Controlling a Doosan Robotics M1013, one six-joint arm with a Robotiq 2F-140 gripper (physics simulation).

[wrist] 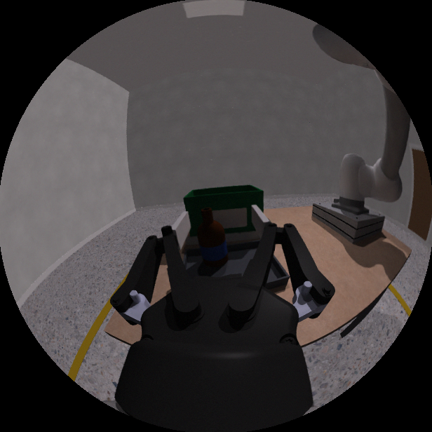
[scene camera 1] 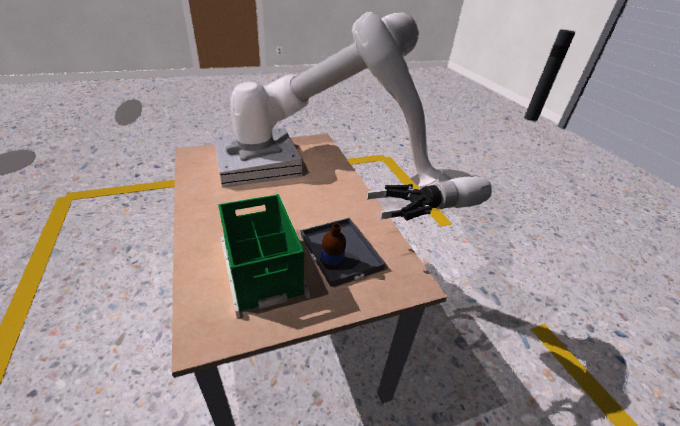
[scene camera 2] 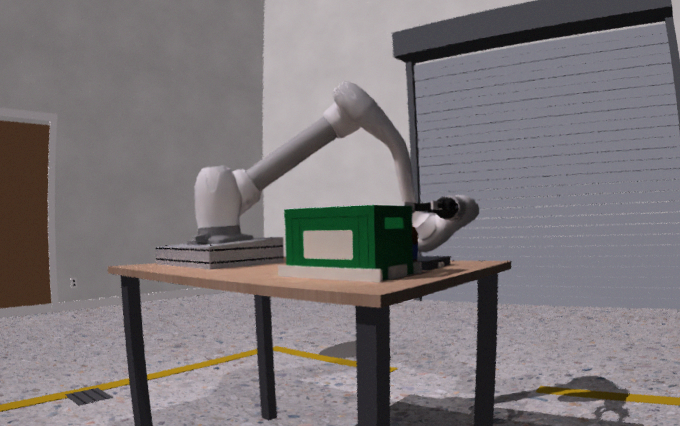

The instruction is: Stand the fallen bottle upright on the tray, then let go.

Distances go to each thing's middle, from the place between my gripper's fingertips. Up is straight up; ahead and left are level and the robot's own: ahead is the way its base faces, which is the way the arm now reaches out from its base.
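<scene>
Brown bottle [scene camera 1: 334,242]: my hand now 10 cm above it, 14 cm to the left of it, 1 cm short of it.
</scene>
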